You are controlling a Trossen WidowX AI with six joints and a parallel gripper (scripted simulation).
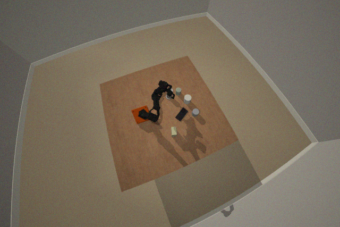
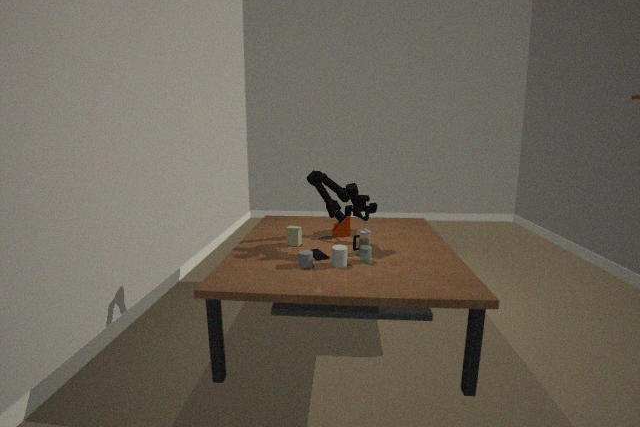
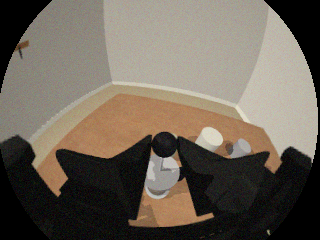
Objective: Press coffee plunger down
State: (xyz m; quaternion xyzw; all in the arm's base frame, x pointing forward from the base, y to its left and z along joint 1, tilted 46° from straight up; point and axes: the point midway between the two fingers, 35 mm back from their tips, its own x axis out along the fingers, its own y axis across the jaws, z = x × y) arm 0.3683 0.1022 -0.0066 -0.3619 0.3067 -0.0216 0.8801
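The coffee press lies 110 mm below my gripper tip, 20 mm to the right of it and 10 mm behind it. The rest, counted from my gripper tip: white cylinder 160 mm to the right, 160 mm below, 130 mm ahead; then flat black slab 270 mm to the right, 210 mm below, 10 mm behind; then pale green cup 170 mm below, 90 mm ahead, 10 mm to the right.
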